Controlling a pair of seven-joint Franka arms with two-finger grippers.
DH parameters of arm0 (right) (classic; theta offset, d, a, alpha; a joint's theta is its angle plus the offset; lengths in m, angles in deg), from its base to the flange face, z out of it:
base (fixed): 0 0 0 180
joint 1: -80.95 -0.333 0 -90
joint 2: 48.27 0 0 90
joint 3: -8.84 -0.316 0.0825 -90
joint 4: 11.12 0 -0.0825 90
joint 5: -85.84 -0.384 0 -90
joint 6: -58.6 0 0.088 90
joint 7: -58.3 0.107 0 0
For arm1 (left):
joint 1: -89.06 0.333 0 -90
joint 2: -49.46 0 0 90
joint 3: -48.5 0.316 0.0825 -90
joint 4: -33.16 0 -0.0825 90
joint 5: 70.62 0.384 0 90
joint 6: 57.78 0 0.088 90
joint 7: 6.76 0.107 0 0
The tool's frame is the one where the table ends.
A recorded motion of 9 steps. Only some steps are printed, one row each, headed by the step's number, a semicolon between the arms.
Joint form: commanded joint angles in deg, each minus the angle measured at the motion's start. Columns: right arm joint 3, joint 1, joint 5, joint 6, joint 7, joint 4, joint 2; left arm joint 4, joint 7, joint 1, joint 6, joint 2, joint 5, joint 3.
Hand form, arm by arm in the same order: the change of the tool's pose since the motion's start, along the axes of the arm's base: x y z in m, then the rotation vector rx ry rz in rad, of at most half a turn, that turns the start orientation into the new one. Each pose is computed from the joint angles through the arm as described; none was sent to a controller.
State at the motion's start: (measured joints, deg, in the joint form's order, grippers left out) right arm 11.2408 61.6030 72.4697 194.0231 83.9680 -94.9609 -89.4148; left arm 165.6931 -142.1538 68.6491 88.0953 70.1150 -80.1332 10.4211
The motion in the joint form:
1: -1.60 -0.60 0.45 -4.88 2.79 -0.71 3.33; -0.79 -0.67 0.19 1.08 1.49 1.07 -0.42
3: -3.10 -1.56 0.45 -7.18 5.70 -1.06 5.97; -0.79 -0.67 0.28 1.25 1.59 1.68 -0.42
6: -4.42 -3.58 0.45 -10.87 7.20 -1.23 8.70; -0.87 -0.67 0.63 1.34 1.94 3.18 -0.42
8: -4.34 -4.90 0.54 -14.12 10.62 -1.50 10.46; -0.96 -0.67 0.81 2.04 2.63 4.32 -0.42
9: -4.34 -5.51 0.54 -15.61 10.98 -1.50 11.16; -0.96 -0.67 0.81 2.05 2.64 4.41 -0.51
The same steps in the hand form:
1: -0.0161 0.0227 0.0279 0.0157 0.0529 0.0033; 0.0009 -0.0056 -0.0035 -0.0126 -0.0024 0.0008
3: -0.0304 0.0483 0.0547 0.0393 0.0700 -0.0001; 0.0016 -0.0055 -0.0039 -0.0130 -0.0083 -0.0057
6: -0.0535 0.0833 0.0816 0.0496 0.1005 0.0421; 0.0039 -0.0043 -0.0057 -0.0103 -0.0181 -0.0208
8: -0.0677 0.0958 0.0959 0.0428 0.1416 0.0176; 0.0052 -0.0045 -0.0090 -0.0145 -0.0256 -0.0305
9: -0.0742 0.1019 0.1021 0.0383 0.1559 0.0271; 0.0045 -0.0050 -0.0088 -0.0150 -0.0262 -0.0332

